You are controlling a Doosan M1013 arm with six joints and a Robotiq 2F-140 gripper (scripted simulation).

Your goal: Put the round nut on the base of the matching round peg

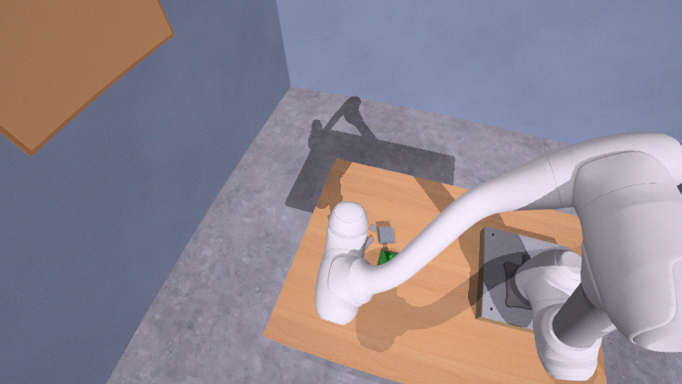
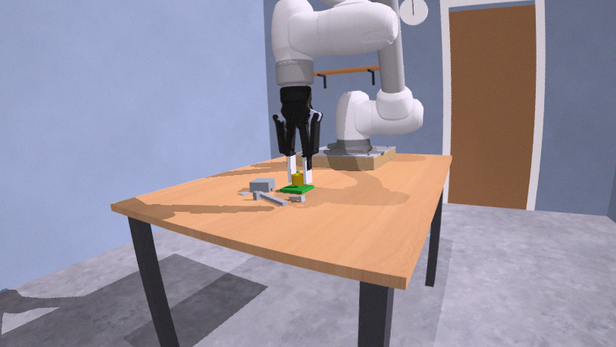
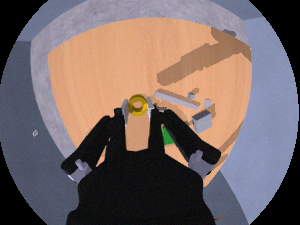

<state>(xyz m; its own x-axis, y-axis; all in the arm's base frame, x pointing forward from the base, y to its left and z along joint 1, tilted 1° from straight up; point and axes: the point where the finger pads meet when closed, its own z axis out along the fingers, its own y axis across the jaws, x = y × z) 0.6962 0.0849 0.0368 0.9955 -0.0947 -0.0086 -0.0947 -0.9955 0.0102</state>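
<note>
My hand is 200 mm to the left of the grey block, 120 mm past it and 80 mm above it. The rest, counted from my hand: grey bar: 120 mm to the right, 90 mm below, 30 mm behind.
</note>
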